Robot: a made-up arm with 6 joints.
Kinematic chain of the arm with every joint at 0, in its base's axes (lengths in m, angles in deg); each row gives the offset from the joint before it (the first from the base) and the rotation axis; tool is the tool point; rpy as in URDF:
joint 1: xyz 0 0 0.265 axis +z
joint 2: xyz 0 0 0 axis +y
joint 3: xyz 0.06 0 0.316 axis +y
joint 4: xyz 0.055 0 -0.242 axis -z
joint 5: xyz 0 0 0 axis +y
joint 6: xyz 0.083 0 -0.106 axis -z
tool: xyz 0 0 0 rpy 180 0 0
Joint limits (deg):
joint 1: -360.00..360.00
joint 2: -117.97..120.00
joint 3: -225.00..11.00
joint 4: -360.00..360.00
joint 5: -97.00..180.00
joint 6: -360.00..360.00
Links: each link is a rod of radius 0.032 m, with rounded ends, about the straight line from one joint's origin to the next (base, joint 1, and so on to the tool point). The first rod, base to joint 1, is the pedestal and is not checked.
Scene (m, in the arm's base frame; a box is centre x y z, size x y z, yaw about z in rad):
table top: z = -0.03
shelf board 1: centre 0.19 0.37 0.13 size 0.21 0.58 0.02 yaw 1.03
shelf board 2: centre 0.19 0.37 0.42 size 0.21 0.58 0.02 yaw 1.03
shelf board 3: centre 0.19 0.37 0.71 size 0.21 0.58 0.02 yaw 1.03
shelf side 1: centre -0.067 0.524 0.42 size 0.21 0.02 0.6 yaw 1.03
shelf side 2: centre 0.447 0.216 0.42 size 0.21 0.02 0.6 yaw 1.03
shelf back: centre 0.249 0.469 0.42 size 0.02 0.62 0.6 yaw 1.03
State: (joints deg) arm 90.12 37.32 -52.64 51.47 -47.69 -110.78
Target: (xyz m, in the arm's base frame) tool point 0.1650 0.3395 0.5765
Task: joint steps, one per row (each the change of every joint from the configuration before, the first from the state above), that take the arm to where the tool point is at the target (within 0.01 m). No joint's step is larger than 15 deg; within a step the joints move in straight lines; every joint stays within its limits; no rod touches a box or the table.
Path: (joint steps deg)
1: 8.37 -5.11 13.11 0.89 -0.31 0.00
2: 8.36 -5.11 13.11 0.89 -0.32 0.00
3: 8.37 -5.11 13.11 0.89 -0.31 0.00
4: 8.37 -5.11 13.10 0.89 -0.32 0.00
5: -8.62 -11.48 -12.53 1.09 -9.02 0.00
6: -8.62 -11.48 -12.54 1.09 -9.02 0.00
7: -8.62 -11.49 -12.53 1.09 -9.02 0.00
8: -8.81 11.70 -13.84 -3.69 9.98 0.00
9: -8.81 11.69 -13.84 -3.70 9.98 0.00

